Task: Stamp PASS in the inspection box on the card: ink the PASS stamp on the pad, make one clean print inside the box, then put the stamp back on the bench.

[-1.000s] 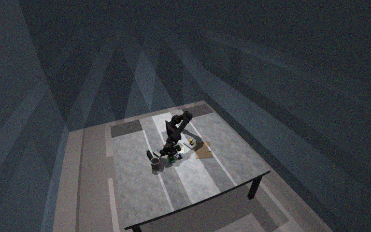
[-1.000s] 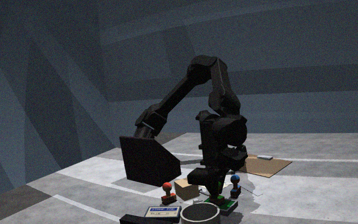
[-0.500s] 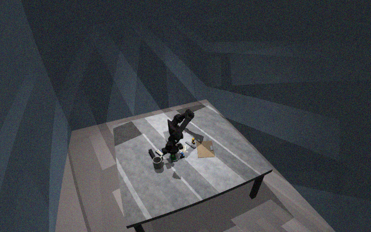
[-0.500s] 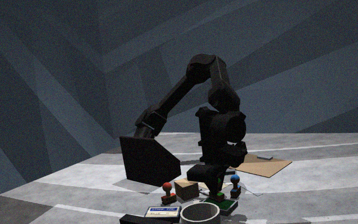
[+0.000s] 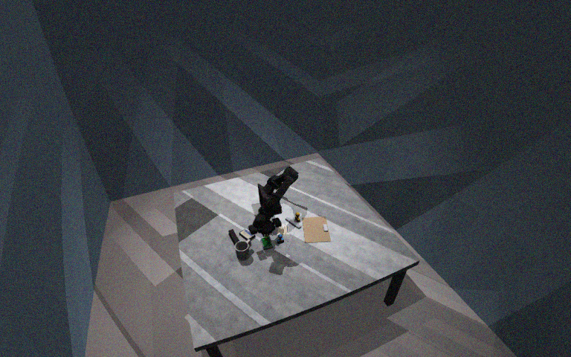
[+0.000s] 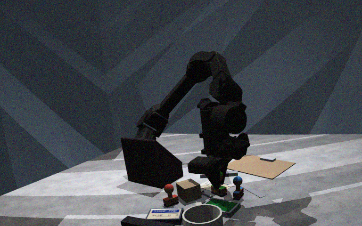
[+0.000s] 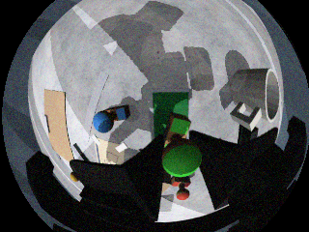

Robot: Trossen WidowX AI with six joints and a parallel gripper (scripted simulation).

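Now: gripper tip 70 mm past the card, 140 mm to the right of it and 70 mm above it. The rest, counted from my gripper tip: green ink pad: 70 mm below; green-knobbed stamp: right at my gripper tip; blue-knobbed stamp: 30 mm ahead, 80 mm to the left, 50 mm below.
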